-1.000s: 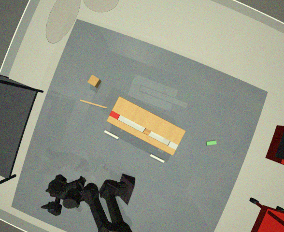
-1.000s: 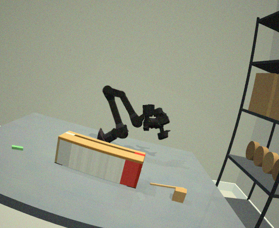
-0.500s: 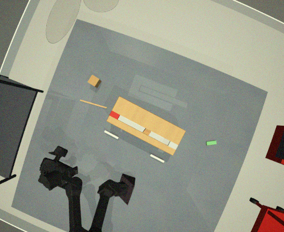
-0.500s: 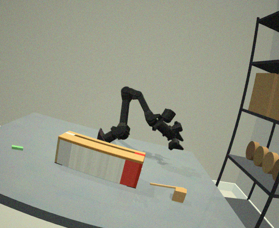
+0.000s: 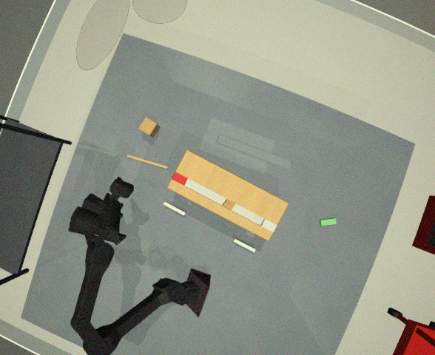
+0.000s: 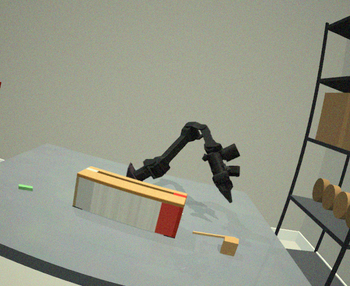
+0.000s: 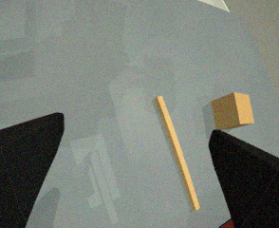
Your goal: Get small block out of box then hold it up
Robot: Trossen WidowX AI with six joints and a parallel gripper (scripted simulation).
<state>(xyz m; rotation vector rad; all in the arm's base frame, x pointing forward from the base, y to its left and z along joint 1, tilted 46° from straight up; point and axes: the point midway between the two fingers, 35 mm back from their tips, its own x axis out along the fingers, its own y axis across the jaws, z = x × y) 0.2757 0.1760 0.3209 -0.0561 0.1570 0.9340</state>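
The box lies 5 cm ahead of my gripper tip, 38 cm to the right of it and 6 cm below it. The rest, counted from my gripper tip: tan block (5 cm ahead, 40 cm to the right, 3 cm below); thin tan stick (11 cm ahead, 5 cm to the right, 12 cm below).
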